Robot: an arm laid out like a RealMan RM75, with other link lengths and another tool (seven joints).
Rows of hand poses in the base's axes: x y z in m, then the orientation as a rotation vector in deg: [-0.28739 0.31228 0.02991 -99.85 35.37 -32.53]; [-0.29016 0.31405 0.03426 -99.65 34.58 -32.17]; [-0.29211 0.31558 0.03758 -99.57 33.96 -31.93]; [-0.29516 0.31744 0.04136 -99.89 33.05 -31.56]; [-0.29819 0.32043 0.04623 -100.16 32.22 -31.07]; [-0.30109 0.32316 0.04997 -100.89 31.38 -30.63]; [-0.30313 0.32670 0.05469 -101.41 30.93 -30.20]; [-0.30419 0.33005 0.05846 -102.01 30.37 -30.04]
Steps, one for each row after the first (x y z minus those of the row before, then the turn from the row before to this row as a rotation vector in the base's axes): [-0.00277 0.00177 0.00435 0.26 -0.28 0.71]; [-0.00195 0.00153 0.00332 0.12 -0.22 0.54]; [-0.00305 0.00186 0.00378 -0.22 -0.16 0.84]; [-0.00303 0.00299 0.00487 -0.13 -0.06 0.85]; [-0.00290 0.00273 0.00374 -0.57 0.06 0.86]; [-0.00204 0.00354 0.00472 -0.36 0.19 0.57]; [-0.00106 0.00335 0.00377 -0.53 0.00 0.51]
